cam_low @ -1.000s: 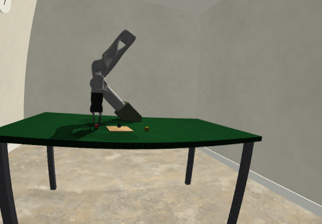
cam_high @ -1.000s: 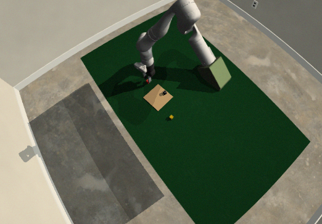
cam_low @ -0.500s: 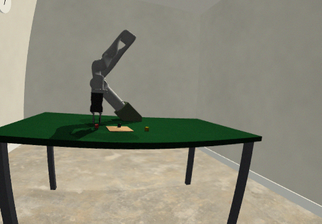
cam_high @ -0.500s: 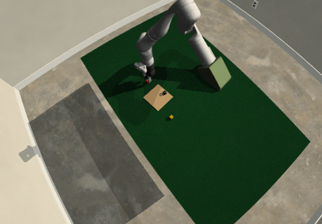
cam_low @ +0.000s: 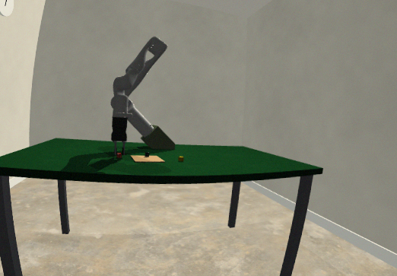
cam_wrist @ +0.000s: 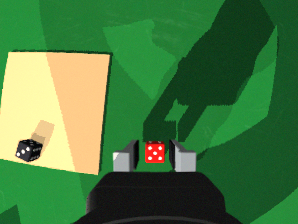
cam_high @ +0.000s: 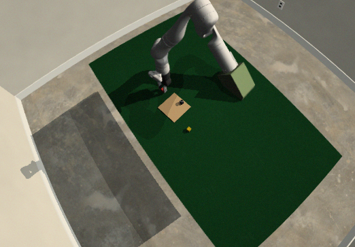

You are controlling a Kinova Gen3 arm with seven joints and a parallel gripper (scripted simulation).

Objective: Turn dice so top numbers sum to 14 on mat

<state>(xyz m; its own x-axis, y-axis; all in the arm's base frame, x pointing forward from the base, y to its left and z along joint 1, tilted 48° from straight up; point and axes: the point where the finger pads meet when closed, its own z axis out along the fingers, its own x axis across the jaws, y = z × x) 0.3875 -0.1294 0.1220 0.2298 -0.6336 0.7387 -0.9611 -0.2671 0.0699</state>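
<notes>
Now: hand 2 cm above the red die. Round my hand: black die: 14 cm to the left, 4 cm behind, 2 cm below; then yellow die: 30 cm to the left, 3 cm ahead, 2 cm below; then tan mat: 13 cm to the left, 3 cm below, 1 cm ahead.
</notes>
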